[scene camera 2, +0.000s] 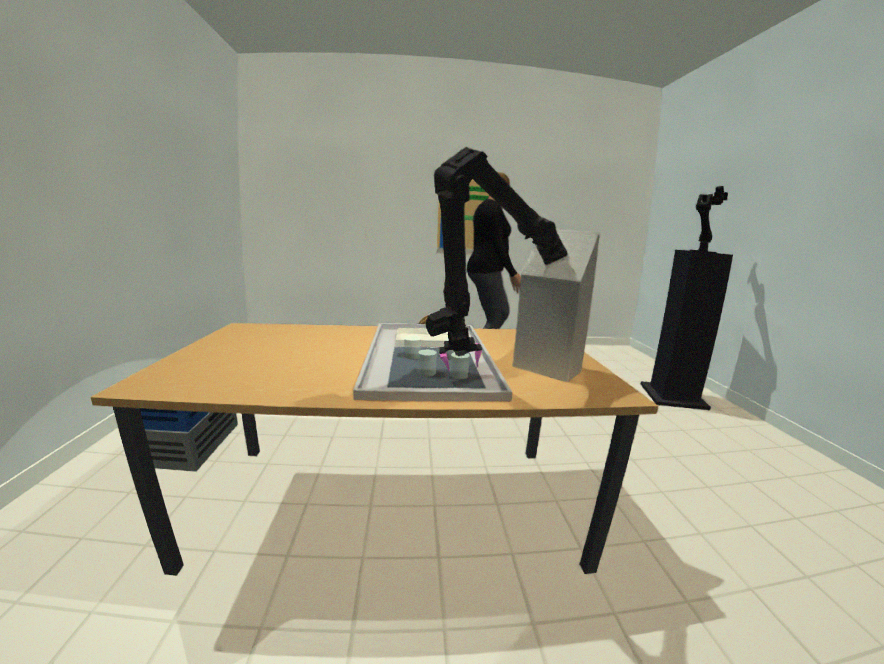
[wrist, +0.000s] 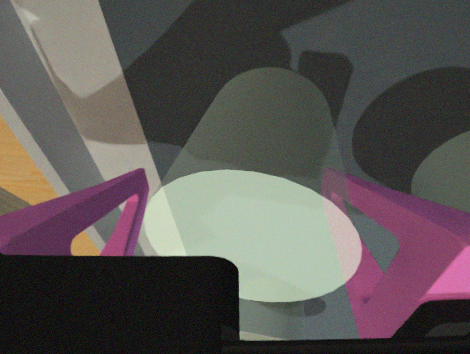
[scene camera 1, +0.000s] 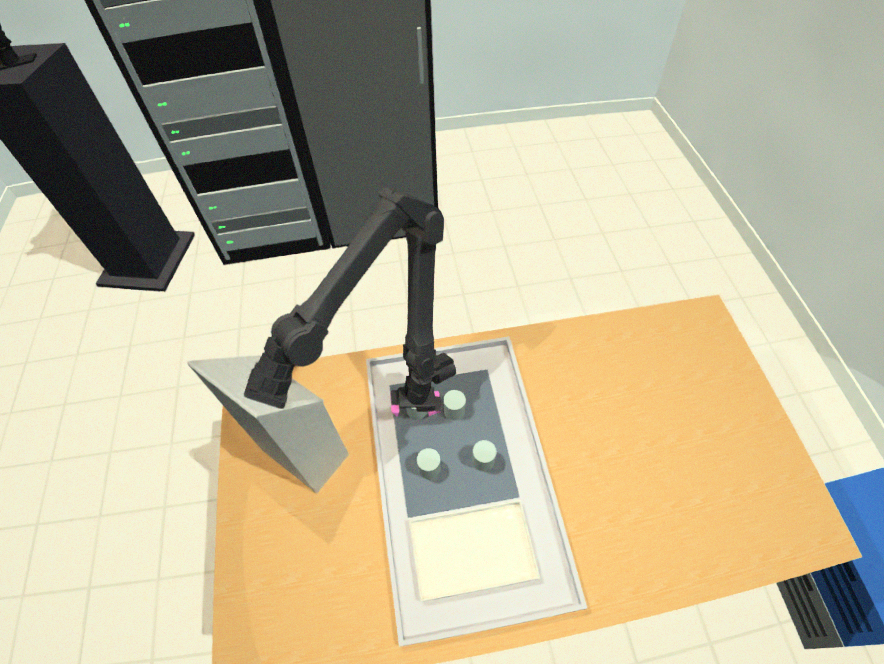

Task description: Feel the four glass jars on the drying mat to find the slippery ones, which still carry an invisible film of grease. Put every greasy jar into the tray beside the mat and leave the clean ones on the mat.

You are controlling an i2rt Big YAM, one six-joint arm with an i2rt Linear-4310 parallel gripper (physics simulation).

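Where they show: gripper, between the fingertips: [scene camera 2: 463,368] [wrist: 234,177] [scene camera 1: 412,414]; arm's base, origin of its link: [scene camera 2: 551,249] [scene camera 1: 266,391].
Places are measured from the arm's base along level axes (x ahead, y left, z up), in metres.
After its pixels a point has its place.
Note:
Four pale green glass jars stand upright on the dark drying mat [scene camera 1: 460,493] {x 0.428, y -0.046, z -0.436 m} [scene camera 2: 403,377] {x 0.449, y 0.269, z -0.436 m}. My gripper [scene camera 1: 414,410] {x 0.266, y 0.169, z -0.419 m} [scene camera 2: 460,358] {x 0.266, y 0.169, z -0.419 m} [wrist: 234,177] {x 0.266, y 0.169, z -0.419 m} is open, pointing down, its magenta fingers apart on either side of the upper part of the back left jar [scene camera 1: 416,413] {x 0.279, y 0.161, z -0.394 m} [scene camera 2: 459,368] {x 0.271, y 0.223, z -0.399 m} [wrist: 250,235] {x 0.275, y 0.202, z -0.362 m}. Beside it stands the back right jar [scene camera 1: 454,401] {x 0.386, y 0.196, z -0.362 m} [scene camera 2: 427,363] {x 0.378, y 0.232, z -0.391 m} [wrist: 447,172] {x 0.355, y 0.207, z -0.420 m}. The front left jar [scene camera 1: 428,461] {x 0.335, y 0.011, z -0.362 m} and the front right jar [scene camera 1: 484,452] {x 0.483, y 0.052, z -0.362 m} stand nearer the cream tray [scene camera 1: 471,553] {x 0.472, y -0.200, z -0.437 m}. No jar shows in this tray. Grease cannot be seen on any jar.
A raised grey frame [scene camera 1: 555,514] {x 0.686, y -0.081, z -0.422 m} [scene camera 2: 432,394] {x 0.318, y 0.404, z -0.419 m} surrounds the mat and tray on the wooden table [scene camera 1: 664,428] {x 1.016, y 0.206, z -0.441 m} [scene camera 2: 285,364] {x 0.895, y 0.287, z -0.441 m}. A grey angled pedestal [scene camera 1: 296,428] {x 0.057, y -0.044, z -0.084 m} [scene camera 2: 550,321] {x -0.016, y 0.094, z -0.241 m} carries the arm on the left in the first scene view. A person [scene camera 2: 491,243] stands behind the table.

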